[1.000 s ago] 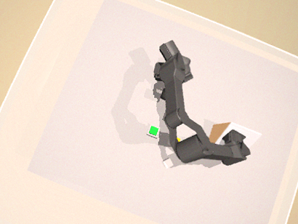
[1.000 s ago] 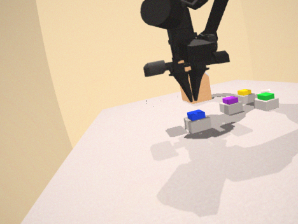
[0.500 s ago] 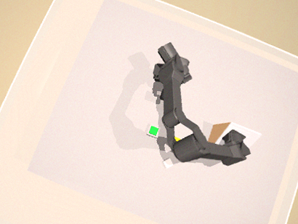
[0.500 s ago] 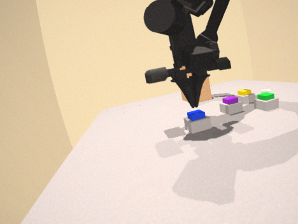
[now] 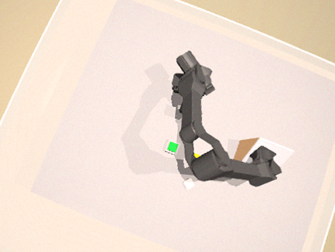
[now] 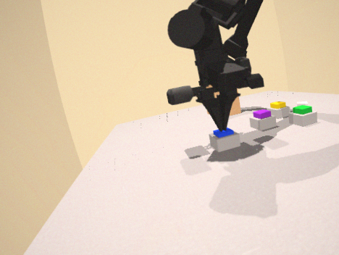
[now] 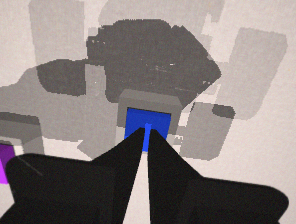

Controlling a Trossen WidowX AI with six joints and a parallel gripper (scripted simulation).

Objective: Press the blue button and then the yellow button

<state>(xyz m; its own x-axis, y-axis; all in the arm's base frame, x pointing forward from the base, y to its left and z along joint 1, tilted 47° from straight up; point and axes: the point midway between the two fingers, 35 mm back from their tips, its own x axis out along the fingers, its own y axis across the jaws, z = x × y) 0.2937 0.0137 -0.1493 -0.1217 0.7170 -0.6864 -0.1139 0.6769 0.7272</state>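
Now: the blue button 10 mm below my gripper tip. Also, from my gripper tip: green button (210 mm to the left, 20 mm behind); then yellow button (210 mm to the left, 130 mm behind); then purple button (120 mm to the left, 70 mm behind).
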